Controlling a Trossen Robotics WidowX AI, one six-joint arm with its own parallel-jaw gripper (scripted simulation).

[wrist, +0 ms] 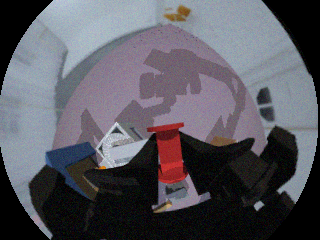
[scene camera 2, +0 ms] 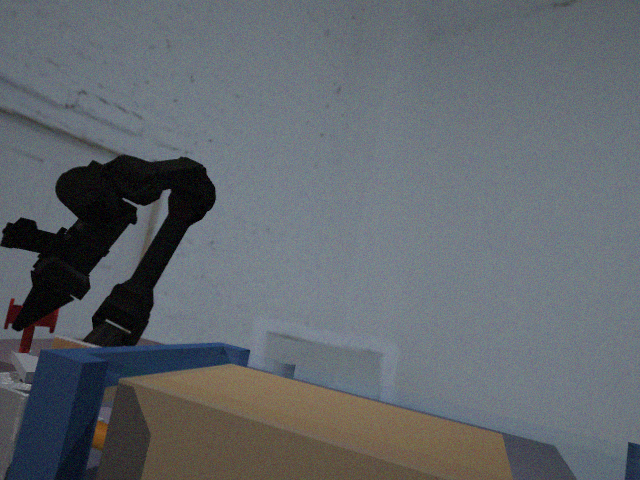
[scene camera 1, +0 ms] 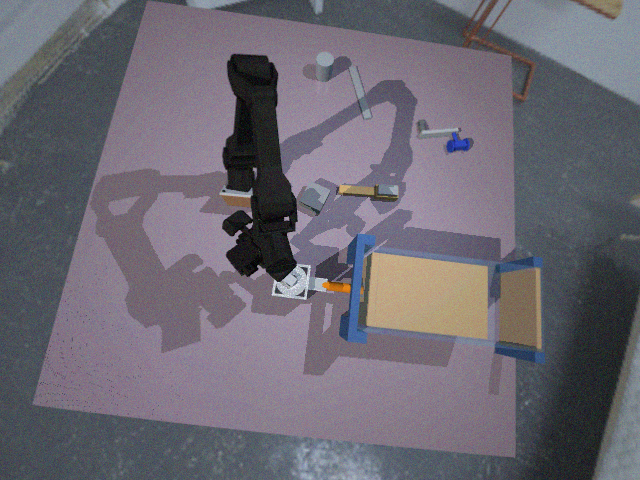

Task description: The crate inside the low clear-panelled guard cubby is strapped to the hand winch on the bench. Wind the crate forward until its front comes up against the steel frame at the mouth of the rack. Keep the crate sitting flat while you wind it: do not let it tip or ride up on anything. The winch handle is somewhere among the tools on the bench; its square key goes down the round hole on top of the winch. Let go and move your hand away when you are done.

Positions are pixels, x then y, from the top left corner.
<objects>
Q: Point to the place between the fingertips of my gripper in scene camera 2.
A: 15, 328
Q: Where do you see a red knob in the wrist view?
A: At 172, 170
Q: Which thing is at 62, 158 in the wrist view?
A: A blue steel frame.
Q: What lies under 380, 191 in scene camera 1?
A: A wooden-handled tool.
</objects>
